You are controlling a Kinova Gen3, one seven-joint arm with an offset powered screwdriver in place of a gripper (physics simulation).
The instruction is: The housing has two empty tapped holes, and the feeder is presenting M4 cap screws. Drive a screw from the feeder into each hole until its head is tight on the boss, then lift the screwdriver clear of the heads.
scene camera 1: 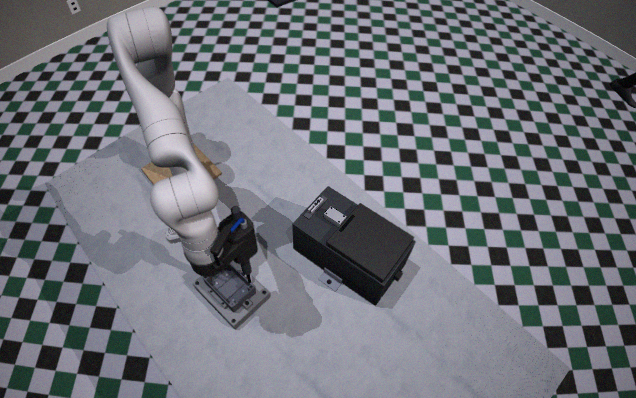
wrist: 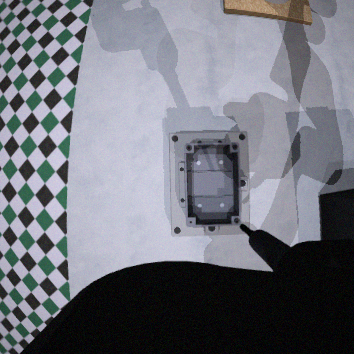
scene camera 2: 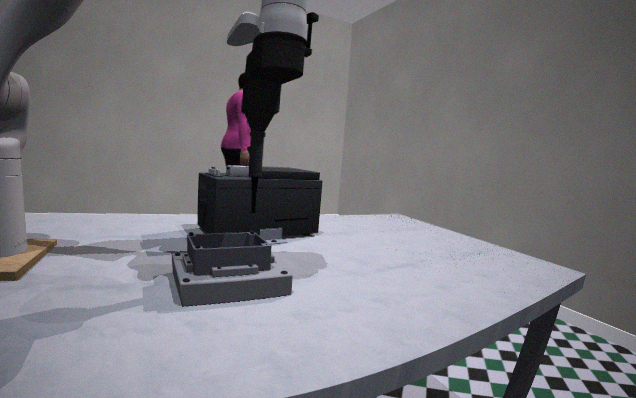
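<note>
The grey housing (scene camera 1: 231, 286) (scene camera 2: 227, 261) (wrist: 212, 182) sits open side up on its fixture plate (scene camera 1: 260, 299) (scene camera 2: 237, 292) (wrist: 176, 215). In the wrist view, dark round heads show on the upper left boss (wrist: 189, 147), upper right boss (wrist: 235, 147) and lower right boss (wrist: 236, 220). The lower left boss (wrist: 190, 221) shows a small bare hole. My screwdriver (scene camera 1: 249, 280) (scene camera 2: 253, 211) (wrist: 243, 227) points down, its tip a little above the lower right boss and apart from it. No screw shows on the bit. The black feeder (scene camera 1: 370, 245) (scene camera 2: 295, 202) (wrist: 337, 215) stands beyond the housing; no screw can be made out there.
The grey table (scene camera 1: 360, 340) (scene camera 2: 400, 300) carries both. A small bracket (scene camera 1: 330, 280) (scene camera 2: 271, 233) sits at the feeder's foot. The wooden base board (scene camera 1: 156, 172) (scene camera 2: 30, 257) (wrist: 270, 11) lies under the arm. A person in pink (scene camera 2: 233, 125) stands behind the feeder.
</note>
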